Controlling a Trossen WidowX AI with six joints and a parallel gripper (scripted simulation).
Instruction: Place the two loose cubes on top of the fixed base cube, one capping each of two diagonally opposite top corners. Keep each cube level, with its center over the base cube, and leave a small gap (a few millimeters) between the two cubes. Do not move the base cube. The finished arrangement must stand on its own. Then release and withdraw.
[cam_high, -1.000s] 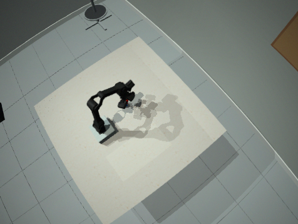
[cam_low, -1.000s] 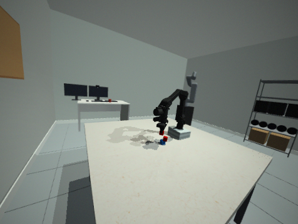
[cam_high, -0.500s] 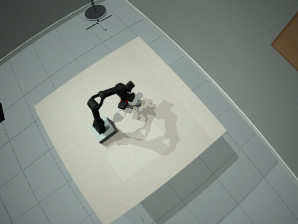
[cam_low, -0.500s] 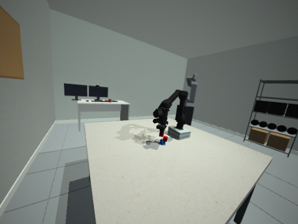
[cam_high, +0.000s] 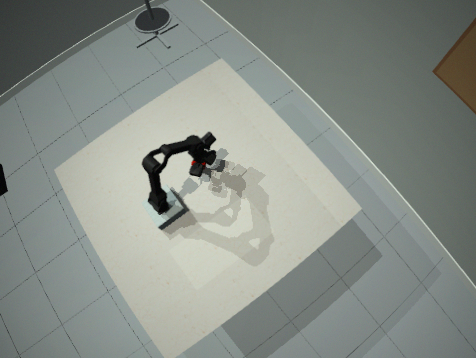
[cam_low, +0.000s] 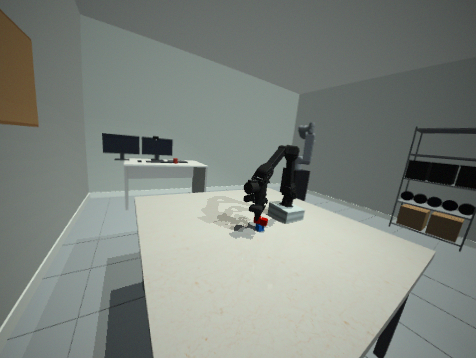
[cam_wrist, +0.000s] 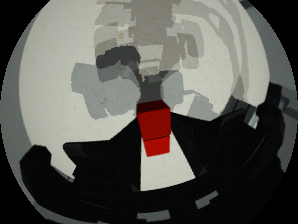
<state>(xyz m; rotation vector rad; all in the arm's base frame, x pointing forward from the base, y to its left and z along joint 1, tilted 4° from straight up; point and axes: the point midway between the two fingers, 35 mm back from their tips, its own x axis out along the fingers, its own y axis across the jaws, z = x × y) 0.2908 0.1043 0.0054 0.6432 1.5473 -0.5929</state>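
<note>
My gripper tip is right at the red cube. Round my gripper tip: blue base cube 40 mm below, 20 mm to the left, 10 mm behind.
</note>
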